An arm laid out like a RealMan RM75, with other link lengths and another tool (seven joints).
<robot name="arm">
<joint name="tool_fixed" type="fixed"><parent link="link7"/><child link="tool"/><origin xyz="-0.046 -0.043 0.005" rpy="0 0.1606 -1.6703"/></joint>
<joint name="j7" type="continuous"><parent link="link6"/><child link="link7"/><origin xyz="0 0.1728 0" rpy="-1.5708 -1.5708 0"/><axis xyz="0 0 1"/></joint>
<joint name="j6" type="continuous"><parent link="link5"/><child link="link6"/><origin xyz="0 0 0" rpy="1.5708 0 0"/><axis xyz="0 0 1"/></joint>
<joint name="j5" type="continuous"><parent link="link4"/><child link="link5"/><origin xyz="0 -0.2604 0" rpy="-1.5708 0 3.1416"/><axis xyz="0 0 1"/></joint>
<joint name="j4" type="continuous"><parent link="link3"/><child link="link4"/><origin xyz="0 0 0" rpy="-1.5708 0 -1.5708"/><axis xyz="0 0 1"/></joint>
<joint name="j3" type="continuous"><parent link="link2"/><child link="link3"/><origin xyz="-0.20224 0 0" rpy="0 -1.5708 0"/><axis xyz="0 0 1"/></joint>
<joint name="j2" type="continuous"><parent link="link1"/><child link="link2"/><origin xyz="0 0 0" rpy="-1.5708 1.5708 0"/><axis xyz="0 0 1"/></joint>
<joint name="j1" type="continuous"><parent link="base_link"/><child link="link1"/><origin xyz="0 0 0.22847"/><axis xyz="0 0 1"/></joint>
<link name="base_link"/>
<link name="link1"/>
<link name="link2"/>
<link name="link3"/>
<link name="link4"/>
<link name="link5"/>
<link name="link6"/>
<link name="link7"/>
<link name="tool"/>
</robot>
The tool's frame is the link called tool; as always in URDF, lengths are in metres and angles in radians. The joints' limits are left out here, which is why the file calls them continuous.
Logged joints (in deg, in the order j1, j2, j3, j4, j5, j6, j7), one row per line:
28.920 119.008 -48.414 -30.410 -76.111 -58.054 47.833
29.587 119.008 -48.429 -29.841 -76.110 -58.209 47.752
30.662 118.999 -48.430 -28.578 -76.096 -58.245 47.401
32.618 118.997 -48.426 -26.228 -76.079 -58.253 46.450
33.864 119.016 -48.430 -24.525 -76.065 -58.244 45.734
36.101 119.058 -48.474 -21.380 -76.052 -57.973 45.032
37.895 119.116 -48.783 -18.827 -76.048 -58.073 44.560
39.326 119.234 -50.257 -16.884 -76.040 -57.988 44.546
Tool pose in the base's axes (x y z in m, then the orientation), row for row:
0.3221 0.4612 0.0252 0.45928 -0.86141 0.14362 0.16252
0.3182 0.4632 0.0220 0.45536 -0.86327 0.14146 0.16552
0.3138 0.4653 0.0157 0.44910 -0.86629 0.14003 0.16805
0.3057 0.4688 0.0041 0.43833 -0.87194 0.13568 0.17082
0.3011 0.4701 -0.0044 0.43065 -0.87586 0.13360 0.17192
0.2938 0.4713 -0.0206 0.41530 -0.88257 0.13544 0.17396
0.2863 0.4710 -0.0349 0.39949 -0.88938 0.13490 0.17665
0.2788 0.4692 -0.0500 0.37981 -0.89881 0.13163 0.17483
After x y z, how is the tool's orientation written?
As a quaternion, w x y z.
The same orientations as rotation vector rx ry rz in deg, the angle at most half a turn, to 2 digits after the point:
-121.53 20.26 22.93
-122.00 19.99 23.39
-122.77 19.85 23.82
-124.18 19.32 24.33
-125.17 19.09 24.57
-127.02 19.49 25.04
-128.94 19.56 25.61
-131.51 19.26 25.58

